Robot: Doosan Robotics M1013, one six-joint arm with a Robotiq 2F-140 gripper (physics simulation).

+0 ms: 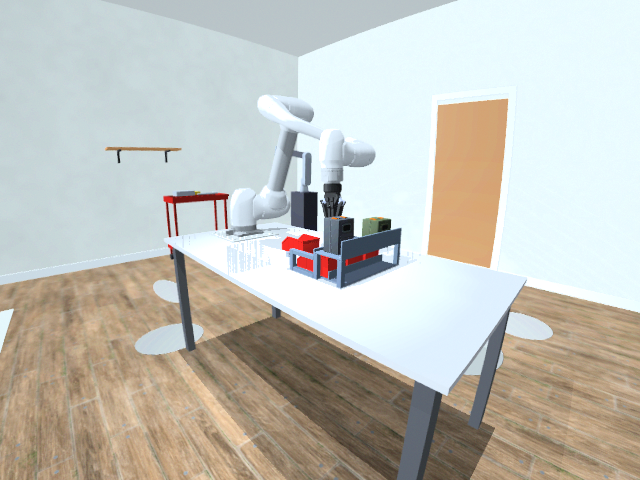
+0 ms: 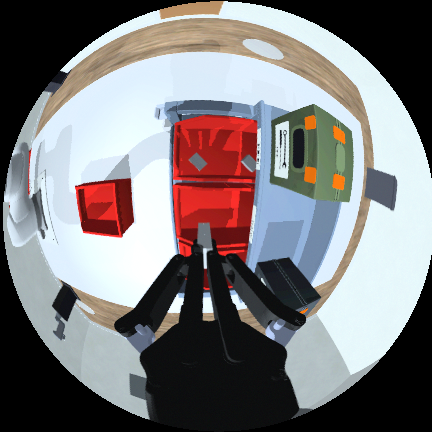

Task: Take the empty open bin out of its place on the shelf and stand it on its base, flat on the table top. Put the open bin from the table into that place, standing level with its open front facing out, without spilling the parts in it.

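Places are measured from the arm's base along level axes (x right, y down, z ahead), in millimetres.
Pixels of known places: gripper, between the fingertips: (image 2: 203,230); arm's base, origin of its link: (image 1: 244,233) (image 2: 38,210).
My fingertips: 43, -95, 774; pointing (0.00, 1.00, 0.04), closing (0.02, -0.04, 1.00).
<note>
For each thing: its top centre in the pictures, then the offset to it from my fingertips, as dx, dy, dz. "pt": a spot on its surface instead. Level surfaces: height alone.
- middle bin, a spot on its surface: (image 2: 212,200) pt -20, +94, +23
- separate red open bin, a spot on its surface: (image 2: 125,206) pt -23, +69, -155
- tall dark case, centre of its top: (image 2: 294,319) (image 1: 339,217) +112, -121, +127
- green case, centre of its top: (image 2: 340,157) (image 1: 377,218) -119, -96, +134
- white table, height of its surface: dy +103
My gripper (image 1: 332,212) (image 2: 203,230) is shut and empty, pointing down above the shelf. The blue-grey shelf (image 1: 371,240) (image 2: 265,212) holds red open bins side by side. One bin (image 2: 216,142) holds two grey blocks. The middle bin (image 2: 212,200) shows no parts in its visible portion; the fingers cover some of it. Another bin (image 2: 184,248) is mostly hidden behind the fingers. A separate red open bin (image 1: 309,241) (image 2: 125,206) rests on the table beside the shelf; whether parts lie in it cannot be told.
A tall dark case (image 1: 337,235) (image 2: 287,284) and a green case (image 1: 376,226) (image 2: 311,155) stand on the shelf unit, close to the gripper. The white table (image 1: 403,310) (image 2: 125,270) carries the shelf and the arm's base. A red cart (image 1: 196,197) stands behind the table.
</note>
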